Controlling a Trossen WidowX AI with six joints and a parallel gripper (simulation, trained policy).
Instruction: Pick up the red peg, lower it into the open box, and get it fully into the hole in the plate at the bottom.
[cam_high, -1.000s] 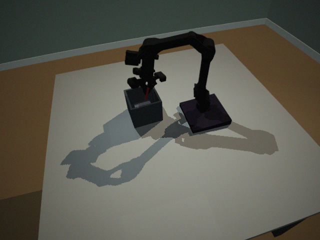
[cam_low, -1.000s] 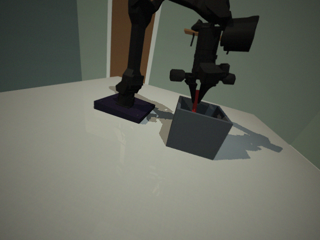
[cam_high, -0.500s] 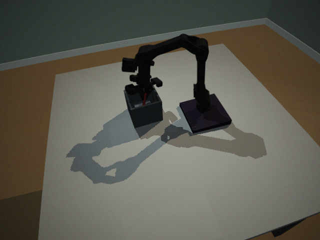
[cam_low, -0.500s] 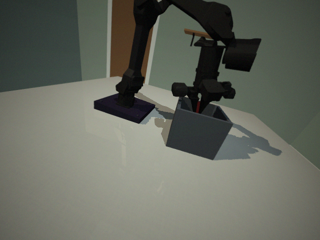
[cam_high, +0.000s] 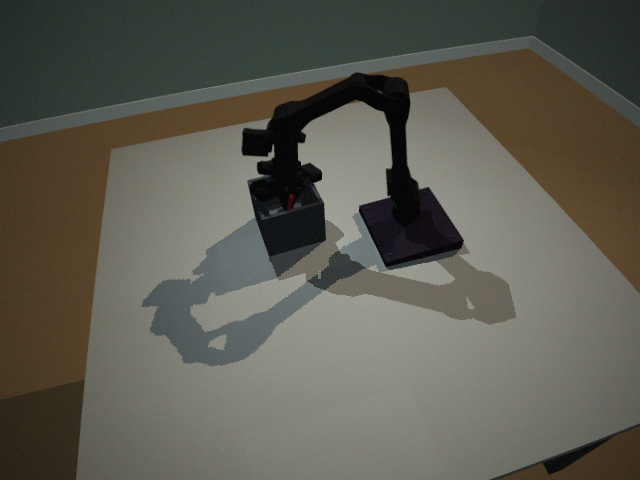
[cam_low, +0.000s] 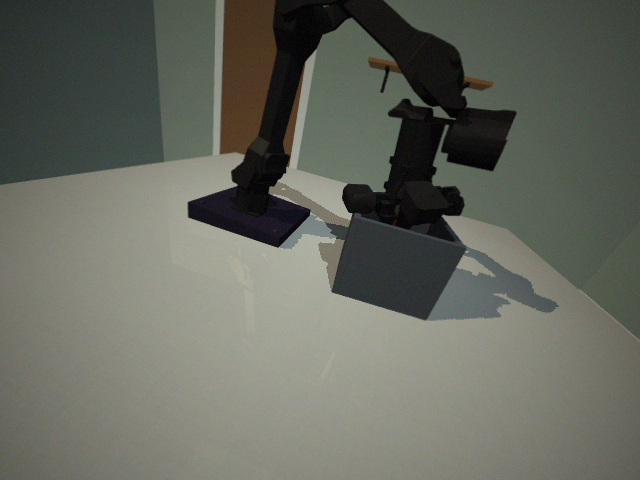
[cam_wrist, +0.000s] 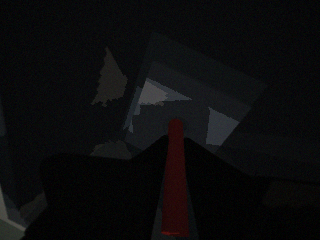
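Now: gripper tip 2 cm below the red peg. The rest, counted from my gripper tip: plate: 3 cm below.
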